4 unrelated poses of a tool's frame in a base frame.
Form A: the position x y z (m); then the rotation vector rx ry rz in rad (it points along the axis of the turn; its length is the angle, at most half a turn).
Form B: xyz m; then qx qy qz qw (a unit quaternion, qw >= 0). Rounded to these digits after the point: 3 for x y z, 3 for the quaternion.
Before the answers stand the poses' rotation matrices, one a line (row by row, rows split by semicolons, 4 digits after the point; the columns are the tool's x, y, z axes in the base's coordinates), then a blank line. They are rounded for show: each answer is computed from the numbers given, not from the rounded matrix.
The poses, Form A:
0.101 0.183 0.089 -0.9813 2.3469 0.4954
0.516 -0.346 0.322 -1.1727 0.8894 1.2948
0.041 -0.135 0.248 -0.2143 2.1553 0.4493
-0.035 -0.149 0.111 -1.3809 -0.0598 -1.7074
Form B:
-0.5869 -0.7351 0.3393; -0.5353 0.6667 0.5186; -0.6074 0.1228 -0.7848
0.1140 -0.9855 -0.1255; 0.2366 -0.0957 0.9669; -0.9649 -0.1399 0.2222
-0.5832 -0.3136 0.7494; 0.0119 0.9191 0.3939; -0.8122 0.2387 -0.5323
0.0408 0.6570 0.7528; -0.6027 -0.5847 0.5430; 0.7969 -0.4759 0.3722

0.101 0.183 0.089 -0.364 0.872 0.184 0.272
0.516 -0.346 0.322 -0.497 0.377 0.549 0.557
0.041 -0.135 0.248 -0.087 0.871 0.182 0.448
-0.035 -0.149 0.111 -0.560 -0.024 -0.692 0.455

